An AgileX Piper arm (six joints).
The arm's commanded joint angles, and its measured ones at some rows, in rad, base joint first. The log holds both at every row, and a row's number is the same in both.
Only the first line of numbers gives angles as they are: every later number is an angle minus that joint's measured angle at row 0.
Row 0, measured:
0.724, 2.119, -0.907, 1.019, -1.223, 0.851
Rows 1 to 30, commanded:
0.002, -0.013, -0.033, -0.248, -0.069, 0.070
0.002, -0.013, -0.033, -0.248, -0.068, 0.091
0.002, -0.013, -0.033, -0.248, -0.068, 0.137
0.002, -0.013, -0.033, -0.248, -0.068, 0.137
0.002, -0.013, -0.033, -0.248, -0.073, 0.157
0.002, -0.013, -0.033, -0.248, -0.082, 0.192
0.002, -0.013, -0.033, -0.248, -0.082, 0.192
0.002, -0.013, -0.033, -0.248, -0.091, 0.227
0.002, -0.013, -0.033, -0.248, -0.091, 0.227
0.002, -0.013, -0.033, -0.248, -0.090, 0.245
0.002, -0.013, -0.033, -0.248, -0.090, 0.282
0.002, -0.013, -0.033, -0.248, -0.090, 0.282
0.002, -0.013, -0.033, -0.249, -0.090, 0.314
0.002, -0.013, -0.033, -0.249, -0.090, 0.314
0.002, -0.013, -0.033, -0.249, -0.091, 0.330
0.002, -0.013, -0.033, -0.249, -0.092, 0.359
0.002, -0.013, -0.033, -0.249, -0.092, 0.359
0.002, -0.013, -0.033, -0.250, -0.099, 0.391
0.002, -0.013, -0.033, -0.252, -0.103, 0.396
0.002, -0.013, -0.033, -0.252, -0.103, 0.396
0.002, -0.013, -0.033, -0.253, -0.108, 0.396
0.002, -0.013, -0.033, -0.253, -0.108, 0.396
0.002, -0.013, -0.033, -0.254, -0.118, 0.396
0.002, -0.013, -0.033, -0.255, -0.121, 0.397
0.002, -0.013, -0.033, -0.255, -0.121, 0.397
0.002, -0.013, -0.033, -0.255, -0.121, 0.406
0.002, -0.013, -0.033, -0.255, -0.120, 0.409
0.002, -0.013, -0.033, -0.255, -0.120, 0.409
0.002, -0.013, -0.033, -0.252, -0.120, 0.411
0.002, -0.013, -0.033, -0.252, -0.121, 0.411
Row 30, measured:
-0.002, 0.002, 0.001, -0.013, 0.005, 0.394
